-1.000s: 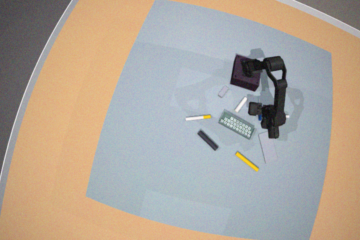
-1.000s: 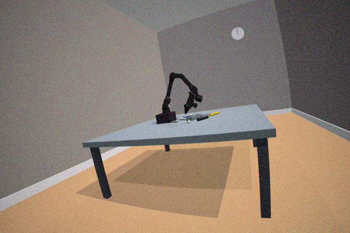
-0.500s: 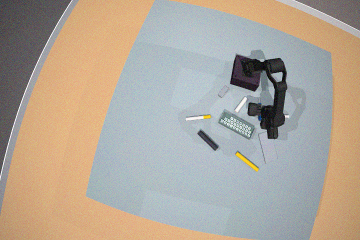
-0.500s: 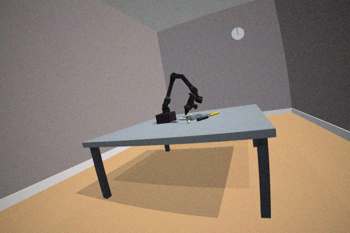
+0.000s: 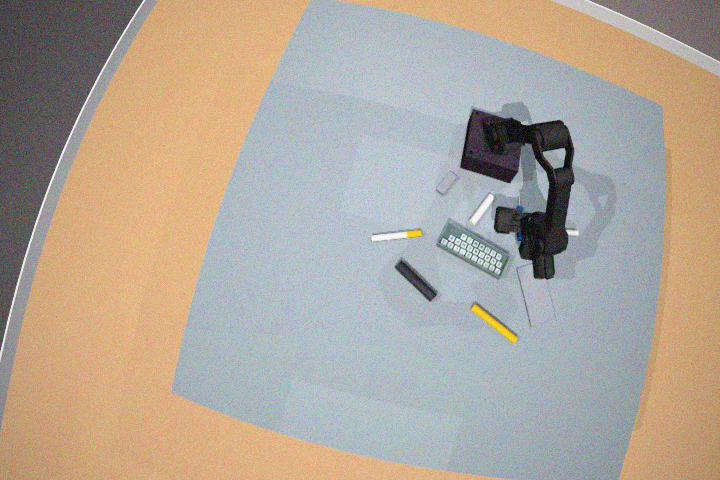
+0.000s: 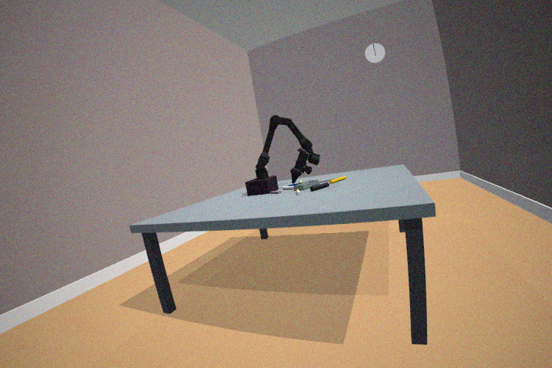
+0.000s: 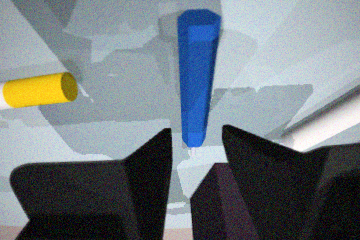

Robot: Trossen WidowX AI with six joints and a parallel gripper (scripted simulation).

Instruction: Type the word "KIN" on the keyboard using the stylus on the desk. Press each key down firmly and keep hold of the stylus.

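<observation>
The blue stylus lies 2 cm below my gripper tip and 2 cm behind it. The rest, counted from my gripper tip: yellow rod: 28 cm ahead, 6 cm to the right, 1 cm below; pale flat pad: 20 cm ahead, 6 cm to the left, 2 cm below; white cylinder: 11 cm to the right, 1 cm below, 1 cm behind.
</observation>
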